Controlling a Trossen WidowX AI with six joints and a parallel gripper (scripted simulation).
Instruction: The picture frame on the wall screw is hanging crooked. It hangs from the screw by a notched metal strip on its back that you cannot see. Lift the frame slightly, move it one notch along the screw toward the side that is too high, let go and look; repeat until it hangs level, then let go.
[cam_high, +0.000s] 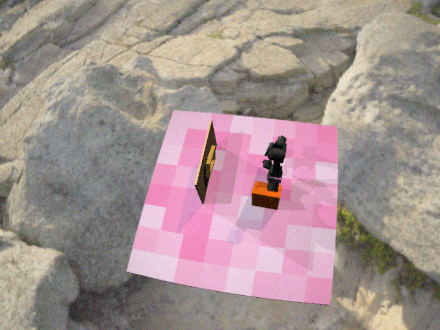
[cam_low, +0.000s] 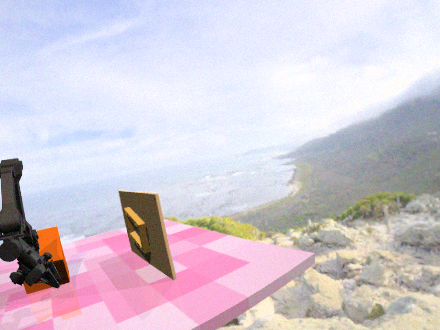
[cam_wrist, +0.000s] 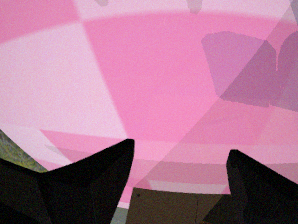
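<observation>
The picture frame is 33 cm ahead of my gripper tip, 13 cm to the left of it and 8 cm above it. Also, from my gripper tip: brown wall board: 34 cm ahead, 14 cm to the left, 8 cm above.
</observation>
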